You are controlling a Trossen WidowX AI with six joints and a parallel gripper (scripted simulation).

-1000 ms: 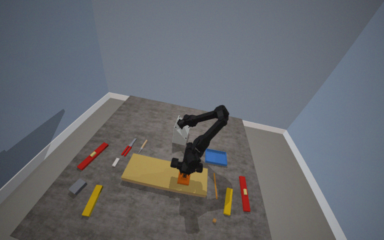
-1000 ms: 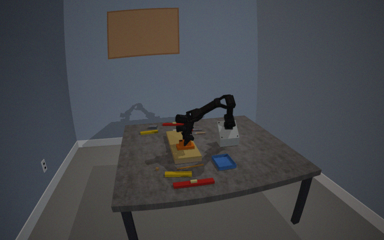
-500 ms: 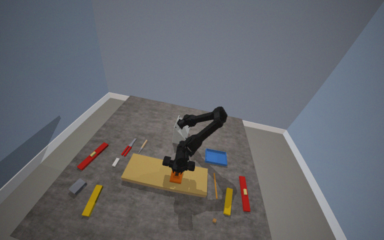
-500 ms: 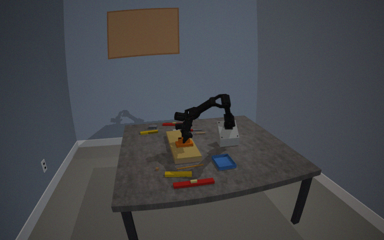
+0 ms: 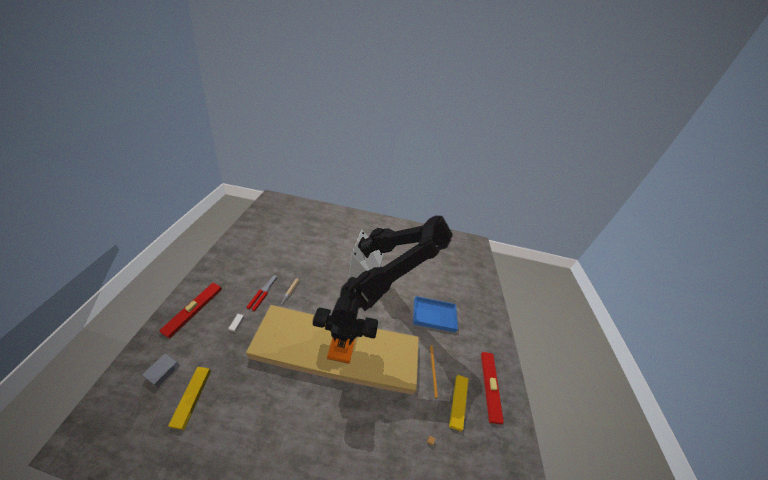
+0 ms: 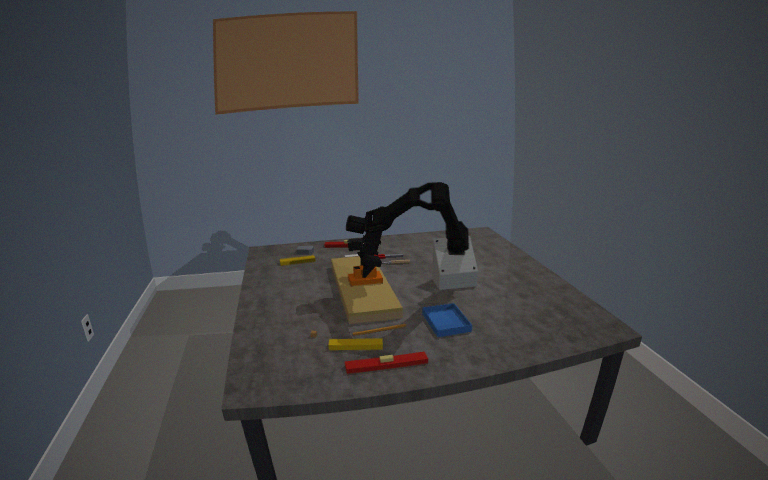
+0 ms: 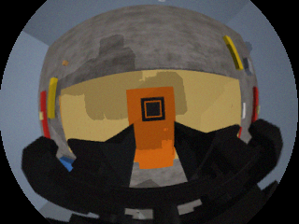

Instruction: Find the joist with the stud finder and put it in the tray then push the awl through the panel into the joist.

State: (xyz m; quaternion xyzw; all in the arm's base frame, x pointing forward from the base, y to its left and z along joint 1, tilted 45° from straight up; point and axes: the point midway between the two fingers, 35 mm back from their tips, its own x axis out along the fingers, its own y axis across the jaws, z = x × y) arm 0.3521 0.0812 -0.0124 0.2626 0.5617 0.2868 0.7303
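Now: gripper tip 260 mm past the blue tray, 290 mm to the right of it and 50 mm above it. The rest, counted from my gripper tip: thin orange stick (40 mm behind, 310 mm to the left, 60 mm below); then wooden-handled tool (140 mm behind, 270 mm to the right, 60 mm below); then orange stud finder (10 mm ahead, 20 mm above).
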